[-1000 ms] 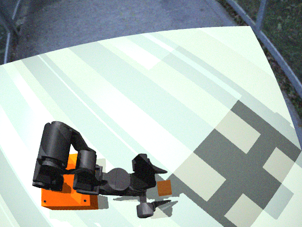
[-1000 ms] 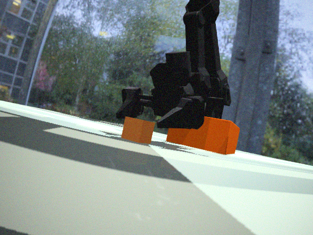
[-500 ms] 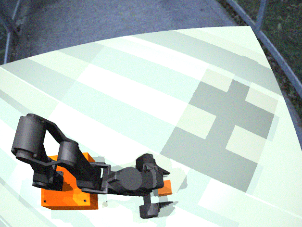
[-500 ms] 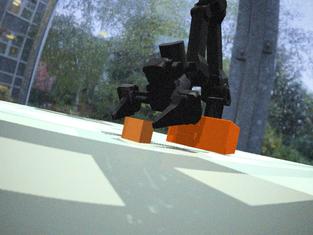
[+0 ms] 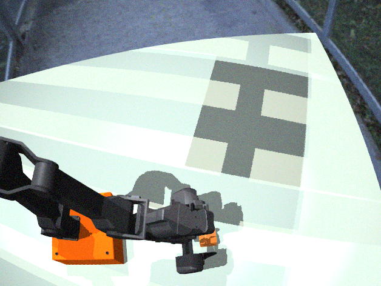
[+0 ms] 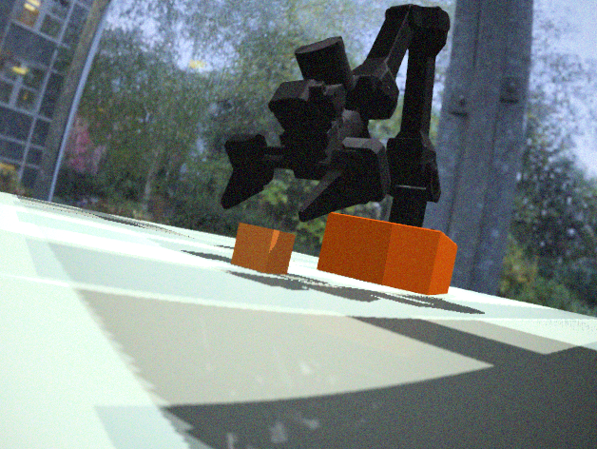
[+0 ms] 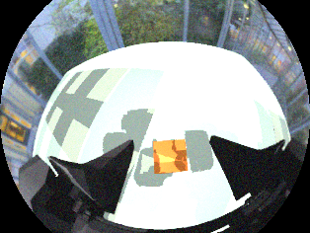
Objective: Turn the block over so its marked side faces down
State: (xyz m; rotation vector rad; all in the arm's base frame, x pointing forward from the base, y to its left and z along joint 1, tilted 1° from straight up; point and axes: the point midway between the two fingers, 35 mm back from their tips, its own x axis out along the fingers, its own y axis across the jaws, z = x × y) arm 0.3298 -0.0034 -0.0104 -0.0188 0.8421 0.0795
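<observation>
Right now the orange block is 2 cm behind my gripper tip and 3 cm below it.
</observation>
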